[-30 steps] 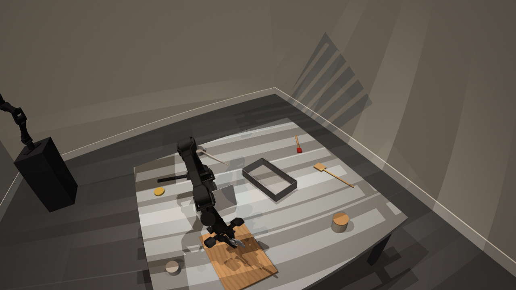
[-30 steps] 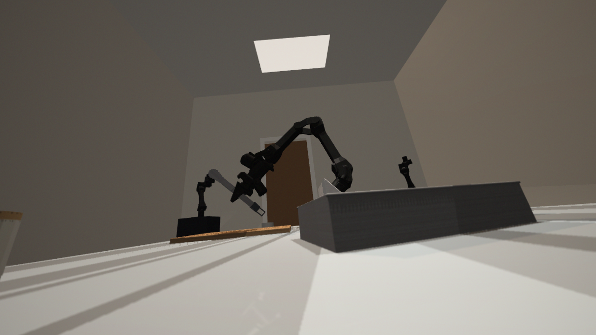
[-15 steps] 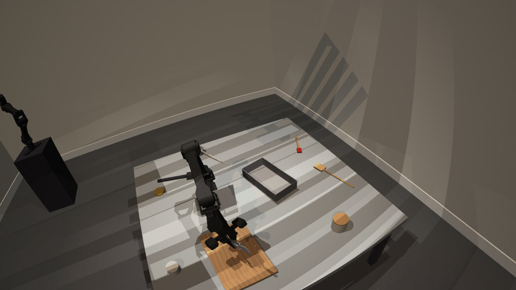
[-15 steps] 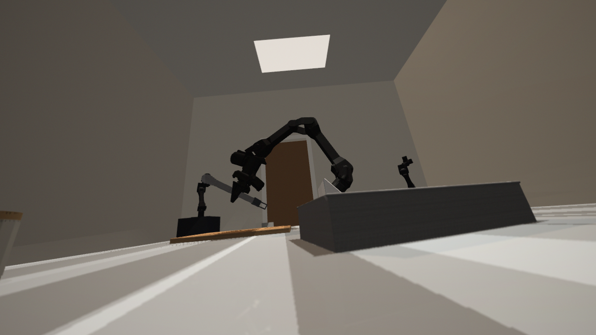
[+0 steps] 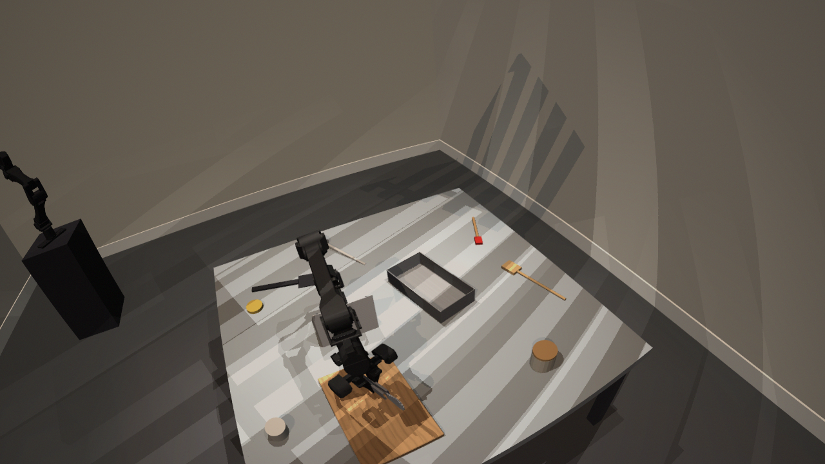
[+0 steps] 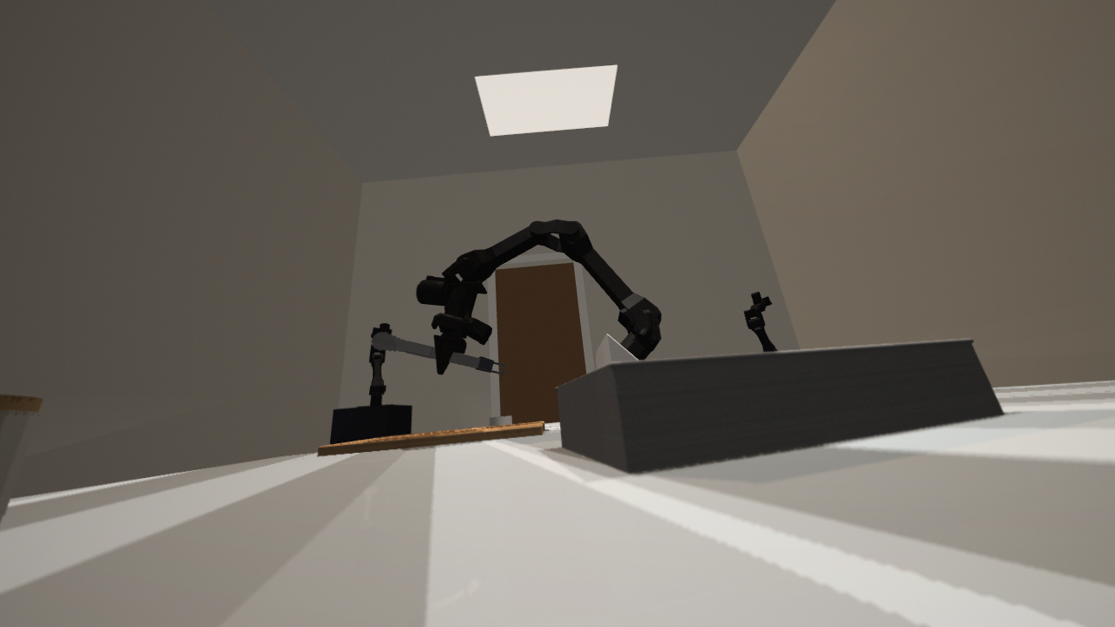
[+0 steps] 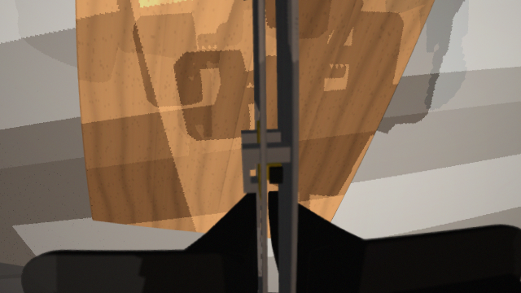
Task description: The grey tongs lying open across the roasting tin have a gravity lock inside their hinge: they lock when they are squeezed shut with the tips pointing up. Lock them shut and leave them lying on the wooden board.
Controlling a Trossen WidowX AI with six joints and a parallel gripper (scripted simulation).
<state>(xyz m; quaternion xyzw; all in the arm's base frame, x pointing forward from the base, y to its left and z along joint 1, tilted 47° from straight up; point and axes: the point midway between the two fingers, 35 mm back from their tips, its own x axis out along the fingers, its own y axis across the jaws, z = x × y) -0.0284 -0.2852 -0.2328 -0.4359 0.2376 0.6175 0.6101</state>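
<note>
The wooden board is 12 cm below my gripper tip and 3 cm to the left of it. The rest, counted from my gripper tip: wood-lidded canister 51 cm ahead, 10 cm below, 9 cm to the right; roasting tin 41 cm to the left, 38 cm ahead, 10 cm below; small white puck 30 cm behind, 11 cm below, 7 cm to the left.
</note>
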